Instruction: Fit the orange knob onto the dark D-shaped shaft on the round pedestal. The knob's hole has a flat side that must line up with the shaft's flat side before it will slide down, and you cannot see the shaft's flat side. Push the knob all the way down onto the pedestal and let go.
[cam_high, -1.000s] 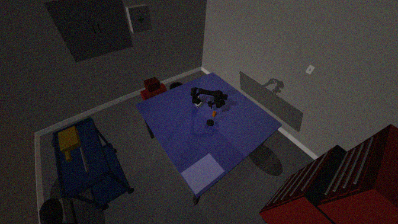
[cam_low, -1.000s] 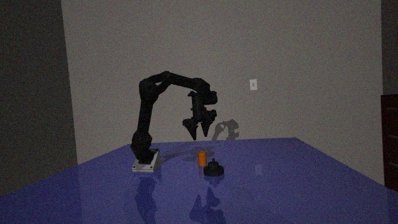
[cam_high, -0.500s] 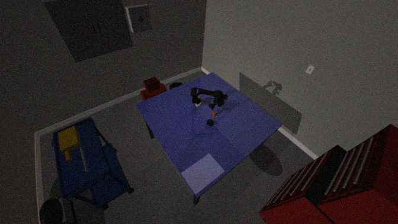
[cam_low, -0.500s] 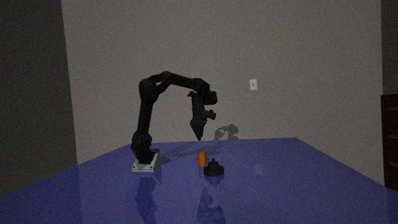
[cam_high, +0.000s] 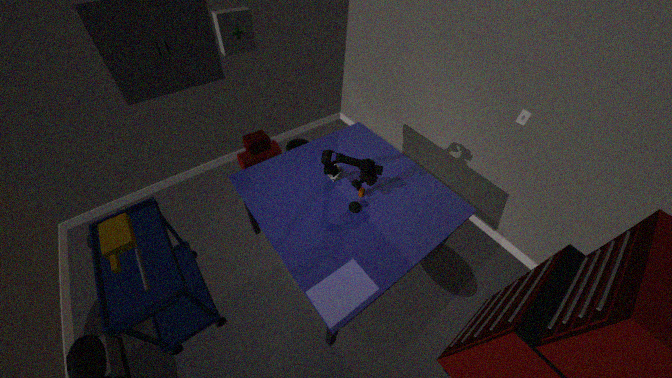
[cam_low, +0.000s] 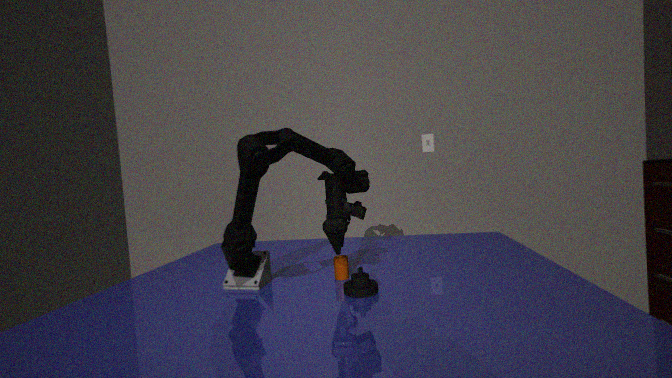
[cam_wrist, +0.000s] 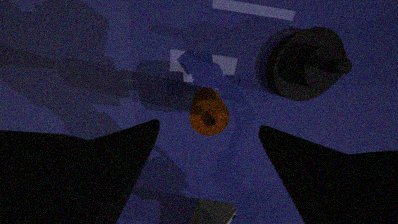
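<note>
Now: gripper tip 5 cm above the orange knob. From my gripper tip the other things lie so: dark round pedestal: 8 cm ahead, 10 cm to the right, 5 cm below.
</note>
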